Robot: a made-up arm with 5 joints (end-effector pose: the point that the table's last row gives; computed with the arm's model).
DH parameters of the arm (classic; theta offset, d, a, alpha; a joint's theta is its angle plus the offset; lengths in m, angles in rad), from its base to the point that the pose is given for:
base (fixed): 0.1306 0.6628 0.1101 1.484
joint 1: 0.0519 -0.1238 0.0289 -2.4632
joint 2: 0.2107 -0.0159 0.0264 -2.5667
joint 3: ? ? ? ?
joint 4: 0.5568 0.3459 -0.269 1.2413
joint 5: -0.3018 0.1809 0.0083 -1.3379
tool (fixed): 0.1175 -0.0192 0 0
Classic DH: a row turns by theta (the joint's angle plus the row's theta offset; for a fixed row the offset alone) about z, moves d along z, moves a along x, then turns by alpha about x.
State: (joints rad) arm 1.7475 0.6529 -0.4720 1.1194 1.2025
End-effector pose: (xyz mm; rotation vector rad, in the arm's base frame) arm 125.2 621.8 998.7 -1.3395 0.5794 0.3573
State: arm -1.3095 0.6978 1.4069 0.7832 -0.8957
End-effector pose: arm 446.7 -83.3 182.3 0.3827 -0.9783 0.7612
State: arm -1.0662 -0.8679 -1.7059 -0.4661 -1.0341
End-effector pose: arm -109.2 544.7 710.5 -2.7256 0.0422 -0.8547
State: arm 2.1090 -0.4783 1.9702 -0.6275 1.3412
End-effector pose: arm -140.5 -285.6 623.7 0.7862 -0.2122 -0.3499
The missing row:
joint 3: 1.2049 -0.2716 0.0765 0.8813
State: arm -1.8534 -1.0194 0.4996 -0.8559 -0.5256
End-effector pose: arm 273.8 113.2 213.7 1.5727 -0.5042 0.9481
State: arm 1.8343 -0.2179 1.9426 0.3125 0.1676
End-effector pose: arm -233.4 -317.4 572.0 1.1805 0.6707 0.2314
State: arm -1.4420 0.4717 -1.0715 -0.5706 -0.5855
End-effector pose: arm 111.3 520.0 875.5 -2.4209 0.3151 1.4107
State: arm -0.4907 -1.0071 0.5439 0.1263 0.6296
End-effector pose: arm 537.7 29.4 1006.6 -0.5474 1.8985 -0.9520
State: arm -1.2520 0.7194 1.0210 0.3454 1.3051
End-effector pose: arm 272.0 148.6 73.3 0.9129 -2.8318 -0.6111
